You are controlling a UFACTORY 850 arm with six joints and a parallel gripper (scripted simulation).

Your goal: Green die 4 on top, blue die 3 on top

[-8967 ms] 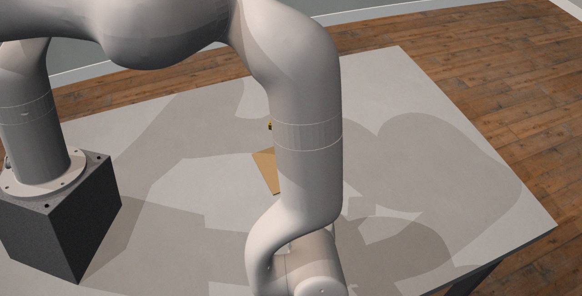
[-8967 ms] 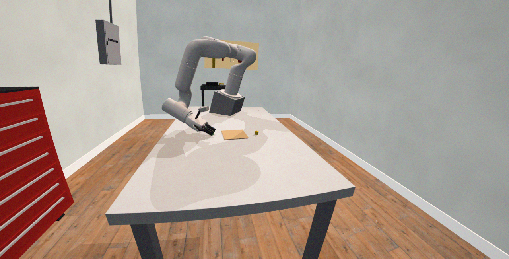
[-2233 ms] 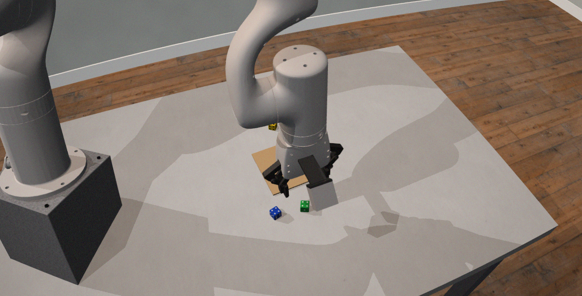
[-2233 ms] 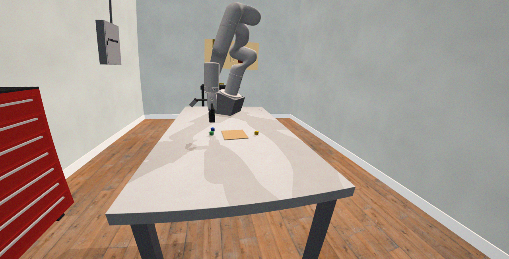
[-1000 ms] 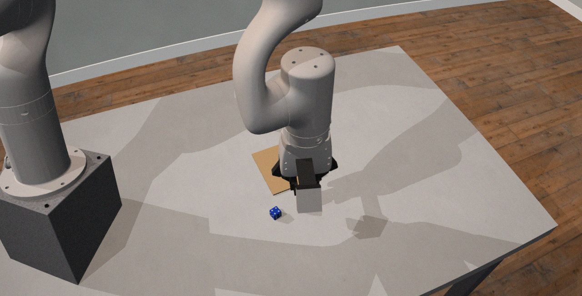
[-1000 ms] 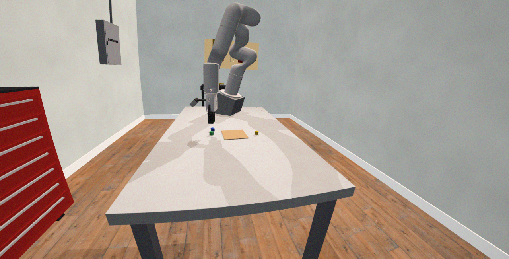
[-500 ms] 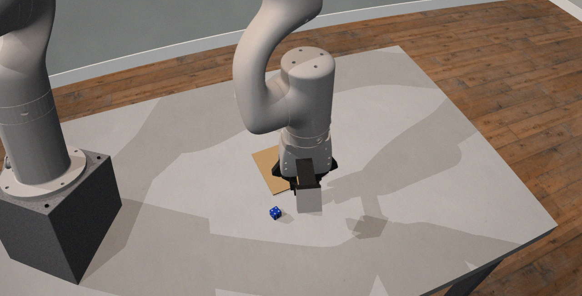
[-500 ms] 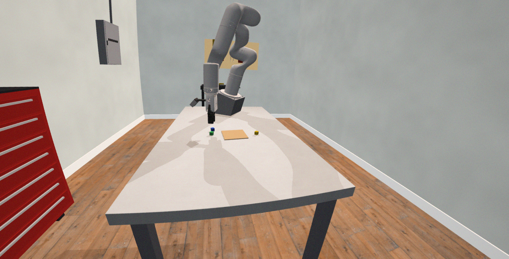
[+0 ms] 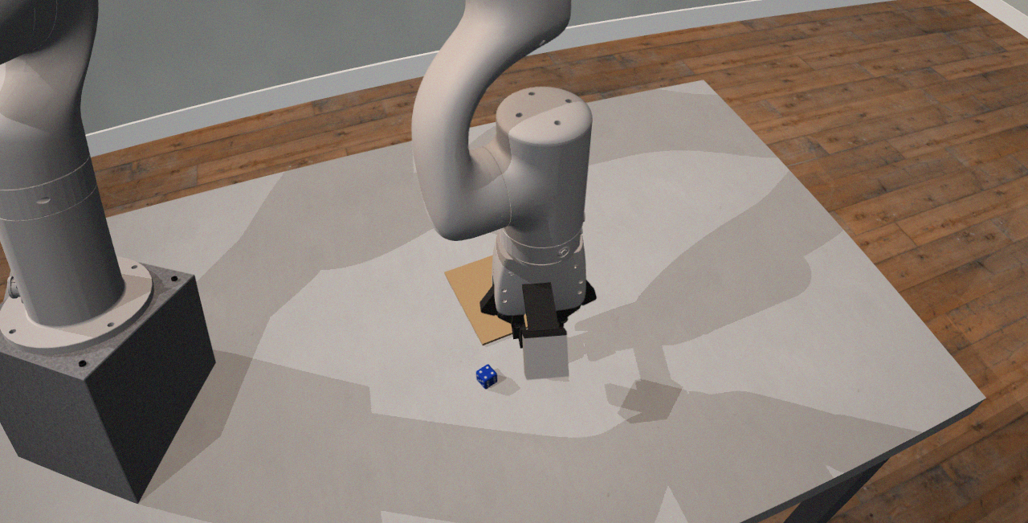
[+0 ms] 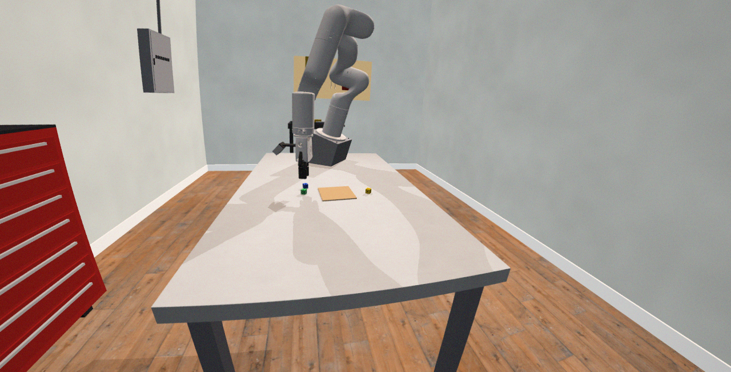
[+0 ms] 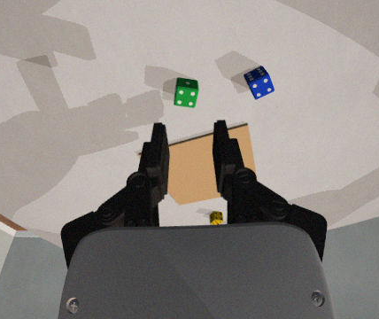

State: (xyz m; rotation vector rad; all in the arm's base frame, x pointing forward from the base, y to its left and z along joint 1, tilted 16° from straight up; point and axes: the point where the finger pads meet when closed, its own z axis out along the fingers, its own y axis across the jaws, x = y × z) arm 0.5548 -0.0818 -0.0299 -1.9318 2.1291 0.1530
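Now: the green die 80 mm below my hand. From my hand the other things lie so: blue die 80 mm below, 70 mm behind; then tan mat 130 mm to the left, 90 mm below, 10 mm behind; then yellow die 270 mm to the left, 80 mm below, 20 mm behind.
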